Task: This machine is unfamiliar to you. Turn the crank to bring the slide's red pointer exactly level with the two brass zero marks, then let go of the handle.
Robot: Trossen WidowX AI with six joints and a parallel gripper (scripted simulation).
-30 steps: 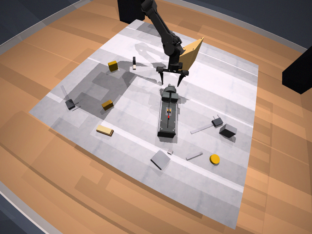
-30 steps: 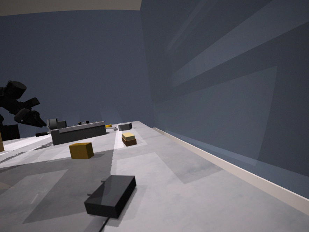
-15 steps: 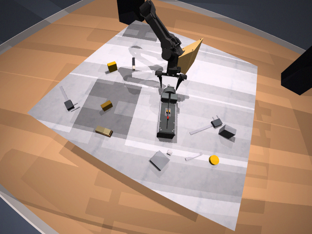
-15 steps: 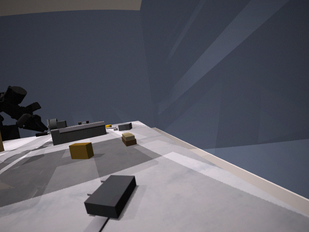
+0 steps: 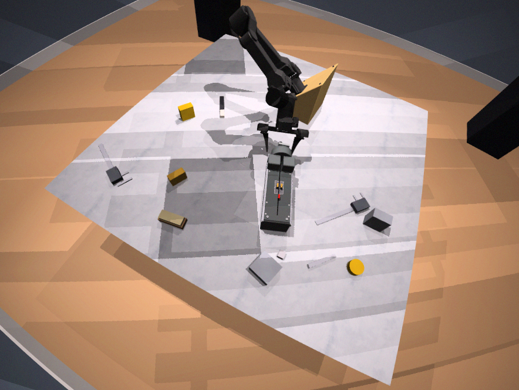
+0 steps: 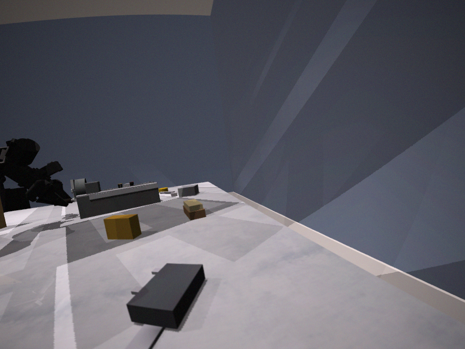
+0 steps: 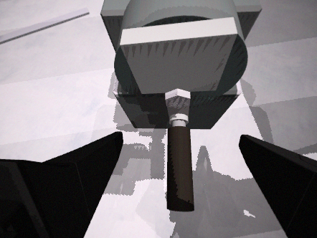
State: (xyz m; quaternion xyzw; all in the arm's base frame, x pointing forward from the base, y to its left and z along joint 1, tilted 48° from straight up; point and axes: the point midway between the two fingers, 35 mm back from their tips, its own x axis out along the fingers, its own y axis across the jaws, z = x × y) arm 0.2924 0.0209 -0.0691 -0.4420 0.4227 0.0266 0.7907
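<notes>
My gripper tip is 2 cm past the dark brown crank handle, 1 cm to the left of it and 1 cm below it. Round my gripper tip: tan block 41 cm ahead, 17 cm to the right, 3 cm below; then yellow cube 44 cm to the right, 2 cm below, 1 cm ahead; then red pointer 18 cm ahead, 9 cm to the left, 3 cm above.
</notes>
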